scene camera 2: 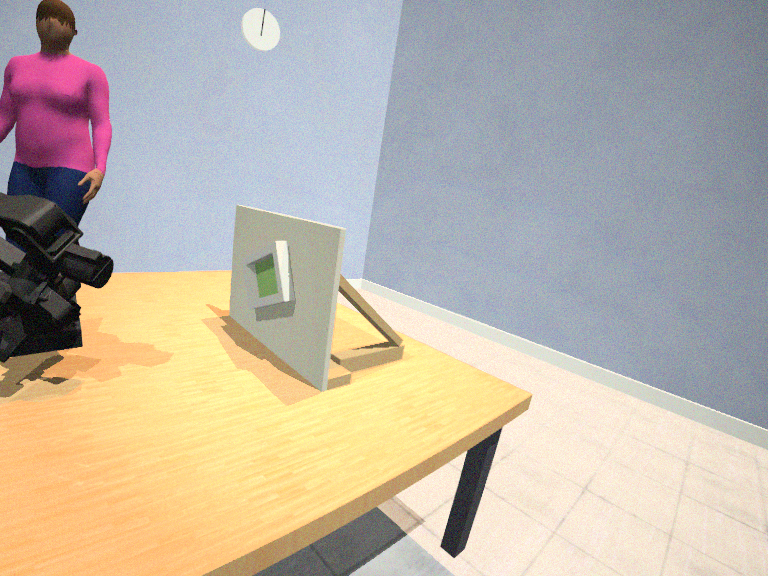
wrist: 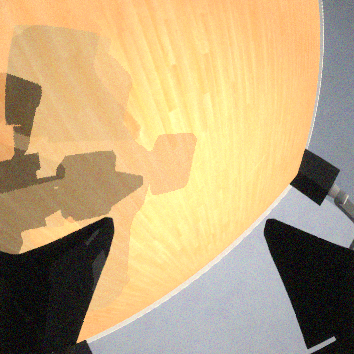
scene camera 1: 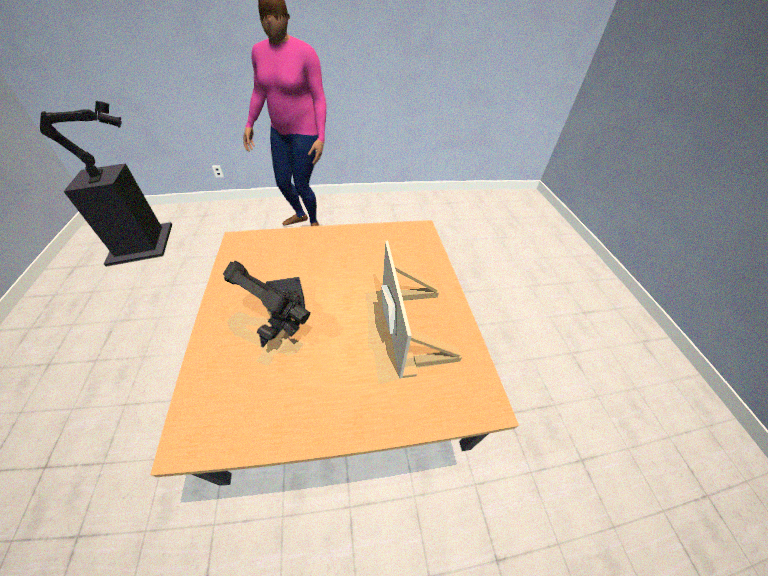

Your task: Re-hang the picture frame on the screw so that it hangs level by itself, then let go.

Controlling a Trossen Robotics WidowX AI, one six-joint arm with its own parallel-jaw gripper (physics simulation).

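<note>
The picture frame (scene camera 1: 388, 308) (scene camera 2: 283, 272), with pale edges and a green picture, is at the front face of an upright grey board (scene camera 1: 401, 347) (scene camera 2: 313, 297). In scene camera 2 it looks tilted against the board's edges, its right side higher. The screw does not show; whether the frame rests on it cannot be seen. My gripper (scene camera 1: 277, 342) (wrist: 191, 227) is open and empty, above the table on the board's front side and well apart from the frame. Its two black fingers stand wide apart in the wrist view, where the frame does not show.
Wooden braces (scene camera 1: 437, 359) (scene camera 2: 372, 354) support the board from behind on the wooden table (scene camera 1: 322, 421) (scene camera 2: 186, 471). A person in pink (scene camera 1: 288, 86) (scene camera 2: 58, 111) stands beyond the far edge. A second arm on a black pedestal (scene camera 1: 120, 213) stands on the floor at the left.
</note>
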